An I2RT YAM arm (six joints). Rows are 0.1 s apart.
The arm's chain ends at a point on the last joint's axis. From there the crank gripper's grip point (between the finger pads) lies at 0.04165 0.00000 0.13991 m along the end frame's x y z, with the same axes.
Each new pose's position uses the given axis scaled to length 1; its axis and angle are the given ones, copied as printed.
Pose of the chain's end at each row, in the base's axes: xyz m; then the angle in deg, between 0 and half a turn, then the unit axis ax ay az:
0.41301 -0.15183 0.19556 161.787 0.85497 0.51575 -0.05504
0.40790 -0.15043 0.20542 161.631 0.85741 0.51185 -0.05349
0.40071 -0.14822 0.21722 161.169 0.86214 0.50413 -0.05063
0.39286 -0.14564 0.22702 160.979 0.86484 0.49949 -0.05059
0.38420 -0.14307 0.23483 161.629 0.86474 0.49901 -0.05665
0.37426 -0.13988 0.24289 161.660 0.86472 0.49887 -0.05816
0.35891 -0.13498 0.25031 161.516 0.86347 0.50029 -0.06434
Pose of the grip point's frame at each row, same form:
0.44253 -0.16187 0.05295 161.787 0.85497 0.51575 -0.05504
0.43811 -0.16078 0.06298 161.631 0.85741 0.51185 -0.05349
0.43243 -0.15955 0.07518 161.169 0.86214 0.50413 -0.05063
0.42495 -0.15764 0.08512 160.979 0.86484 0.49949 -0.05059
0.41402 -0.15462 0.09240 161.629 0.86474 0.49901 -0.05665
0.40368 -0.15160 0.10039 161.660 0.86472 0.49887 -0.05816
0.38696 -0.14785 0.10763 161.516 0.86347 0.50029 -0.06434

